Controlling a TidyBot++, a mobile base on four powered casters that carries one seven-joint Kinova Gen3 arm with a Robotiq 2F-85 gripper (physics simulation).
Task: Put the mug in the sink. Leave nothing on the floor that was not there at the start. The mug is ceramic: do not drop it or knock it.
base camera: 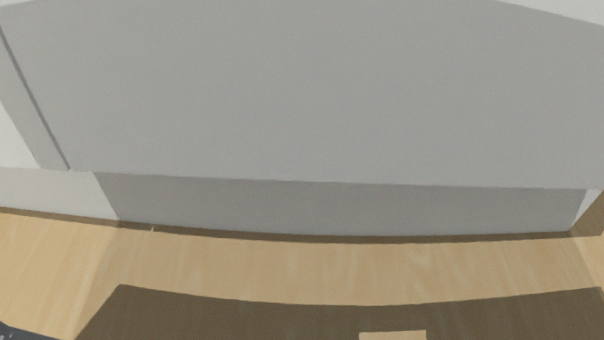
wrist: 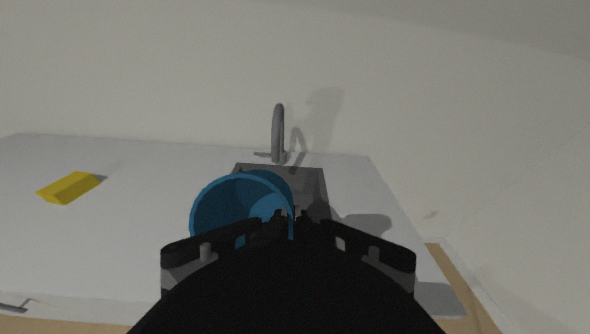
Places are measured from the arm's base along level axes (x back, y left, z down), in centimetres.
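Pixels of known places: gripper, between the fingertips: (wrist: 290, 214).
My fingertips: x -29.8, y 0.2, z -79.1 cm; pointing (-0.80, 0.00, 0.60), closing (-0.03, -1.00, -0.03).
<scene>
Ahead of a thing's pixels: the offset from my fingertips to its middle. "spot": to the spot under its first point. Level surfaces: height alone.
The blue mug {dx +0.2, dy +5.5, dz +1.5 cm} (wrist: 215, 205) is in the wrist view, left of centre, with its open mouth towards the camera. My gripper (wrist: 290, 214) is shut on the mug's wall, with the cup body to the left of the fingertips. The grey sink (wrist: 306, 176) is a dark recess in the counter behind the mug. The mug and fingers hide its left and near parts. The mug overlaps the sink in this view; its height above the sink cannot be told. Neither mug nor gripper shows in the base camera view.
A grey tap (wrist: 278, 132) stands at the sink's back edge. A yellow block {dx -22.0, dy +70.8, dz +25.4 cm} (wrist: 70, 189) lies on the white counter {dz +27.7 cm} (wrist: 100, 240) at the left. The counter ends to the right of the sink, near the wall. The shaded cabinet front {spot: dx +1.3, dy -0.6, dz +96.2 cm} (base camera: 310, 100) fills much of the base camera view, above the wooden floor {dz +118.7 cm} (base camera: 300, 270).
</scene>
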